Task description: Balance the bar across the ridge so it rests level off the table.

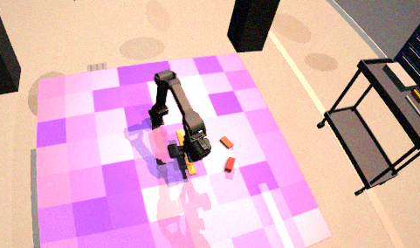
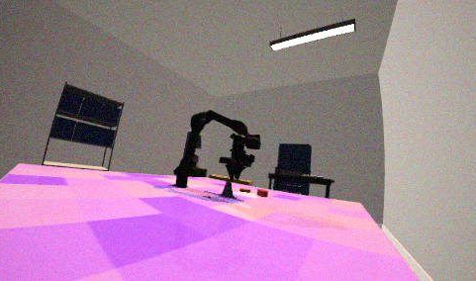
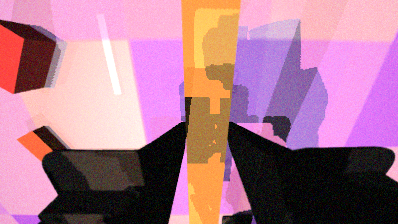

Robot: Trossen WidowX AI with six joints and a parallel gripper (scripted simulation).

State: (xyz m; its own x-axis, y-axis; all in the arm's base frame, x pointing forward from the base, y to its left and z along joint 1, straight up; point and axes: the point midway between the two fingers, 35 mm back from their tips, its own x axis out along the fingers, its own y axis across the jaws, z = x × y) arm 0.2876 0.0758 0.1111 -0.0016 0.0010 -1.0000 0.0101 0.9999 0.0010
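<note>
Now: gripper tip 3 cm past the long bar. From my gripper tip the other things lie so: red block (6 cm ahead, 21 cm to the left, 6 cm below); orange block (7 cm behind, 24 cm to the left, 7 cm below).
</note>
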